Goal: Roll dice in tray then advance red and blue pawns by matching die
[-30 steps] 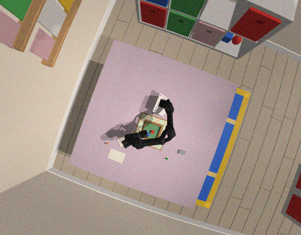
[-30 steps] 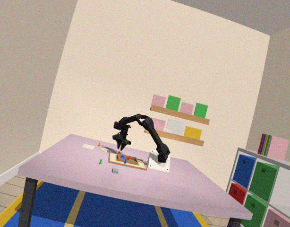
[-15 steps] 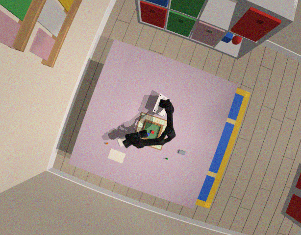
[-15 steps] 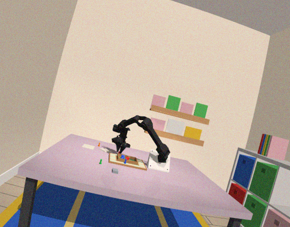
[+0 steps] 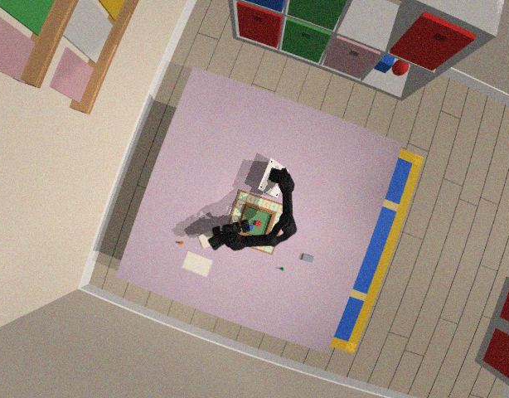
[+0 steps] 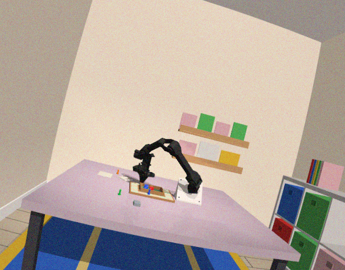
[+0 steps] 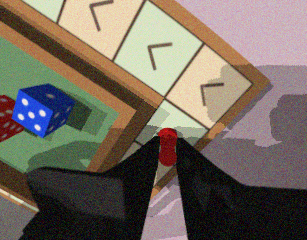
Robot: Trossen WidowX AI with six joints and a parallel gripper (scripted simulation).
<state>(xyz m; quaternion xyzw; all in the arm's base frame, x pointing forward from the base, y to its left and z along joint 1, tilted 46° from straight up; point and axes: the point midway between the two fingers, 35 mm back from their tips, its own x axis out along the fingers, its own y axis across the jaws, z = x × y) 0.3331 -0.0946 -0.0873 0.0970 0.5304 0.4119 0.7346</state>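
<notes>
My gripper tip is now 4 cm past the blue pawn, 22 cm to the right of it and 1 cm below it. From my gripper tip the other things lie so: green pawn (14 cm ahead, 33 cm to the left, 1 cm below); then orange pawn (17 cm ahead, 25 cm to the right, 1 cm below); then red pawn (1 cm above).
</notes>
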